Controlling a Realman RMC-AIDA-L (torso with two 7-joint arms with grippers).
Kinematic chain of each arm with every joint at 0, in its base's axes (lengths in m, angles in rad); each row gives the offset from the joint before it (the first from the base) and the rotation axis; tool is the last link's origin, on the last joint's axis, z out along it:
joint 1: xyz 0 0 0.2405 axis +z
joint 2: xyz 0 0 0 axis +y
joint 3: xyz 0 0 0.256 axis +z
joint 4: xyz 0 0 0 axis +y
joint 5: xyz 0 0 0.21 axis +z
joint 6: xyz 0 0 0 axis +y
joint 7: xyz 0 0 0.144 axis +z
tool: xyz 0 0 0
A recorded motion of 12 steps. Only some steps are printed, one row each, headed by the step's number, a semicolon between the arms.
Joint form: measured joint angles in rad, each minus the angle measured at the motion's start. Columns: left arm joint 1, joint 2, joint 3, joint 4, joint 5, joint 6, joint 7; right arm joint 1, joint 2, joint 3, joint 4, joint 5, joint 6, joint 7.
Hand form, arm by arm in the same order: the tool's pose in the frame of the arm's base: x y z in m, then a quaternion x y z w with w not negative. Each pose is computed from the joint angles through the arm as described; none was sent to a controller.
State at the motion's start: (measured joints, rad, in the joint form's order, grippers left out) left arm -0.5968 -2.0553 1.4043 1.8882 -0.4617 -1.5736 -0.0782; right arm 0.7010 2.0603 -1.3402 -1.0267 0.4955 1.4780 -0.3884
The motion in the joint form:
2: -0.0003 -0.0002 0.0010 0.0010 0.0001 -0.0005 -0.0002; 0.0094 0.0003 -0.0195 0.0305 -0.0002 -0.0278 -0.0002
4: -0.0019 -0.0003 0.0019 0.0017 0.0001 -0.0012 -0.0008; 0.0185 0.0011 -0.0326 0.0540 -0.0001 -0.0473 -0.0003
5: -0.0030 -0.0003 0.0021 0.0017 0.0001 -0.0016 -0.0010; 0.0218 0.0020 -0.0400 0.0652 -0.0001 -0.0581 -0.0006
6: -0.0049 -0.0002 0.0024 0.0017 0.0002 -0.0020 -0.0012; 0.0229 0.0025 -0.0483 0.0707 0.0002 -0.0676 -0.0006
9: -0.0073 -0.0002 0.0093 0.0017 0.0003 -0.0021 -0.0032; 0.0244 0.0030 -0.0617 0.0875 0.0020 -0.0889 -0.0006
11: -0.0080 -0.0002 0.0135 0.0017 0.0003 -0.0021 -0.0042; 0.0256 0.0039 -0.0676 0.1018 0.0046 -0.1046 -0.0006
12: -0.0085 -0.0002 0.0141 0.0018 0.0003 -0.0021 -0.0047; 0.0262 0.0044 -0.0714 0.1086 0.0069 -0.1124 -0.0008
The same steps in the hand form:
2: -0.0811 0.3534 0.0736 -0.83243 -0.42374 -0.01562 0.35674; 0.2226 0.3682 -0.0237 -0.84222 0.46542 -0.21138 0.17136
4: -0.0803 0.3533 0.0735 -0.83292 -0.42297 -0.01569 0.35649; 0.2233 0.3692 -0.0279 -0.84303 0.46208 -0.21507 0.17185
5: -0.0800 0.3533 0.0734 -0.83316 -0.42262 -0.01570 0.35637; 0.2239 0.3695 -0.0302 -0.84350 0.46024 -0.21686 0.17222
6: -0.0793 0.3534 0.0734 -0.83356 -0.42188 -0.01577 0.35630; 0.2242 0.3697 -0.0319 -0.84437 0.45764 -0.21805 0.17340
9: -0.0780 0.3530 0.0719 -0.83522 -0.41981 -0.01456 0.35490; 0.2262 0.3699 -0.0353 -0.84476 0.45537 -0.21975 0.17528
11: -0.0774 0.3527 0.0710 -0.83612 -0.41877 -0.01369 0.35404; 0.2279 0.3700 -0.0378 -0.84449 0.45569 -0.21954 0.17603
12: -0.0771 0.3527 0.0708 -0.83627 -0.41856 -0.01373 0.35393; 0.2286 0.3700 -0.0393 -0.84462 0.45555 -0.21930 0.17609

